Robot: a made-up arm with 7 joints.
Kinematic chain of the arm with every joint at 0, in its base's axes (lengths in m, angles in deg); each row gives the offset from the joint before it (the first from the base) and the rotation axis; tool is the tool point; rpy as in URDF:
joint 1: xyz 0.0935 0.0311 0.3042 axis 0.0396 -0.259 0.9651
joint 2: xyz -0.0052 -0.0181 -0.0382 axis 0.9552 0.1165 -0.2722
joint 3: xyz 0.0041 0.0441 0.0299 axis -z
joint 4: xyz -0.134 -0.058 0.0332 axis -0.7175 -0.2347 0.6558
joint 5: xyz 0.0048 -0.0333 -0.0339 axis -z
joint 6: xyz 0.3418 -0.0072 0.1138 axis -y
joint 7: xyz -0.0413 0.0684 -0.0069 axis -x
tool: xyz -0.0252 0.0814 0.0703 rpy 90 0 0
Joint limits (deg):
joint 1: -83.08..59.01
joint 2: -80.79..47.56
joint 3: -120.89..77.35
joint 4: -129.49..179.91
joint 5: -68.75..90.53
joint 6: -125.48..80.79
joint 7: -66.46..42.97
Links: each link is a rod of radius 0.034 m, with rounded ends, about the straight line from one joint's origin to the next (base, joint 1, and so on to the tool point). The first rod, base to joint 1, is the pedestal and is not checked.
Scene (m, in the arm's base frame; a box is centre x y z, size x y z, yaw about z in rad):
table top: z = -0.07
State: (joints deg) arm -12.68 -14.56 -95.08 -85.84 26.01 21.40 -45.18
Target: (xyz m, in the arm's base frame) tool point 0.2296 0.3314 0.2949
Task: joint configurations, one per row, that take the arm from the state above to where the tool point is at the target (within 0.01 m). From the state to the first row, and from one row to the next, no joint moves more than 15 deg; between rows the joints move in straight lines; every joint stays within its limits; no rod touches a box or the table.
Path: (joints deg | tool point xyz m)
1: 1.77 -13.53 -106.96 -73.78 16.94 16.67 -41.40 | 0.3960 0.1726 0.2308
2: 16.23 -12.51 -118.84 -61.72 7.88 11.93 -37.62 | 0.2296 0.3314 0.2949

